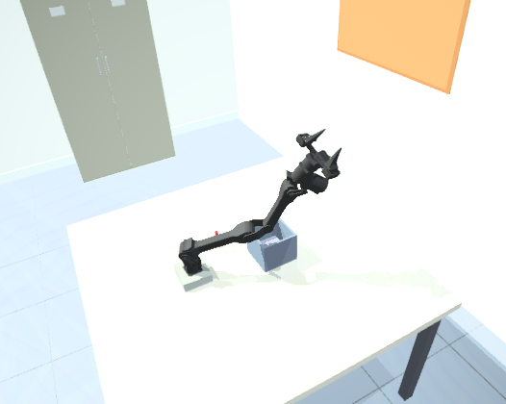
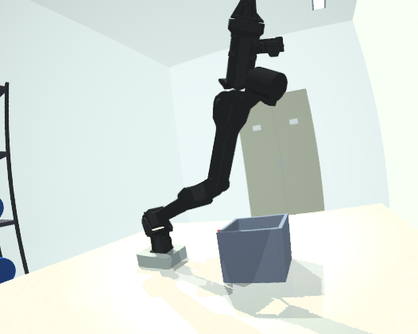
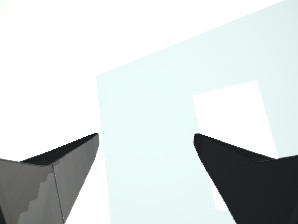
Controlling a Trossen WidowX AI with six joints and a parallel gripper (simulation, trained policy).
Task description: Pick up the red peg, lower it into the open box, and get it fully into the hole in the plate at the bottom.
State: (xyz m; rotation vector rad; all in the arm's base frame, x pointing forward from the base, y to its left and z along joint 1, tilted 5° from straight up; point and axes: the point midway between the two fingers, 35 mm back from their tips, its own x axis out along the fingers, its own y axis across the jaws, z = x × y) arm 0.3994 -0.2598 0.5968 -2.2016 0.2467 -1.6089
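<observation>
Now: the red peg 270 mm behind my gripper tip, 420 mm to the left of it and 590 mm below it. From my gripper tip the other things lie so: plate (110 mm behind, 220 mm to the left, 580 mm below).
</observation>
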